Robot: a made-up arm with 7 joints. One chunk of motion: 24 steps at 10 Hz.
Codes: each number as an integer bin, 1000 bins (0 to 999) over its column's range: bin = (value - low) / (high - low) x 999, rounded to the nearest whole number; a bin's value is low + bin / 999 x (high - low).
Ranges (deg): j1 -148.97..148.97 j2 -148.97..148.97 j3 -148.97..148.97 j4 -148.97..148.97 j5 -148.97..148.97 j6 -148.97..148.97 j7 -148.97..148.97
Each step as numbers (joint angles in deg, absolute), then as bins.
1 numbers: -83.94 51.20 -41.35 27.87 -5.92 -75.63 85.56
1 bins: 218 671 361 593 480 246 786
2 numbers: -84.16 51.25 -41.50 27.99 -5.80 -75.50 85.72
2 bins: 217 671 360 593 480 246 787
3 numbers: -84.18 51.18 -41.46 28.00 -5.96 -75.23 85.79
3 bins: 217 671 360 593 480 247 787
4 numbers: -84.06 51.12 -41.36 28.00 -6.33 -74.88 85.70
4 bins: 218 671 361 593 478 248 787
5 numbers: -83.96 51.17 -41.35 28.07 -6.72 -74.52 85.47
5 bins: 218 671 361 594 477 250 786
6 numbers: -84.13 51.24 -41.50 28.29 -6.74 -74.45 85.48
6 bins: 217 671 360 594 477 250 786
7 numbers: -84.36 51.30 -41.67 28.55 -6.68 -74.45 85.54
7 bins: 217 672 360 595 477 250 786
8 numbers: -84.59 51.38 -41.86 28.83 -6.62 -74.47 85.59
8 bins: 216 672 359 596 477 250 786
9 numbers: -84.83 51.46 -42.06 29.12 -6.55 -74.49 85.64
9 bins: 215 672 358 597 478 250 787
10 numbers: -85.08 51.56 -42.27 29.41 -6.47 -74.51 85.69
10 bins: 214 672 358 598 478 250 787
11 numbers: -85.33 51.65 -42.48 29.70 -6.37 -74.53 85.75
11 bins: 213 673 357 599 478 250 787
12 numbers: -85.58 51.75 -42.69 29.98 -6.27 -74.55 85.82
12 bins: 213 673 356 600 478 250 787
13 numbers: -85.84 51.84 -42.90 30.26 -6.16 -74.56 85.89
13 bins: 212 673 356 601 479 249 787
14 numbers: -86.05 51.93 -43.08 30.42 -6.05 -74.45 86.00
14 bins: 211 674 355 601 479 250 788
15 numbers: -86.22 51.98 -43.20 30.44 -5.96 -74.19 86.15
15 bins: 210 674 355 602 480 251 788
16 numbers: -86.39 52.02 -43.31 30.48 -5.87 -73.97 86.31
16 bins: 210 674 354 602 480 251 789
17 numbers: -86.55 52.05 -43.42 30.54 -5.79 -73.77 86.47
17 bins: 209 674 354 602 480 252 789
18 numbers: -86.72 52.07 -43.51 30.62 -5.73 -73.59 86.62
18 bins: 209 674 354 602 480 253 790
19 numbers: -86.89 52.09 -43.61 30.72 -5.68 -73.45 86.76
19 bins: 208 674 353 603 480 253 790
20 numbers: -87.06 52.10 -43.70 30.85 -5.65 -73.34 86.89
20 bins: 208 674 353 603 481 254 791
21 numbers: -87.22 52.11 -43.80 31.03 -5.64 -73.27 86.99
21 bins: 207 674 353 604 481 254 791
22 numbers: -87.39 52.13 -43.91 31.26 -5.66 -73.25 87.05
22 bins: 206 674 352 604 481 254 791
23 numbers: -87.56 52.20 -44.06 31.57 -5.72 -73.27 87.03
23 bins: 206 675 352 605 480 254 791
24 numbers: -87.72 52.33 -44.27 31.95 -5.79 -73.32 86.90
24 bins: 205 675 351 607 480 254 791
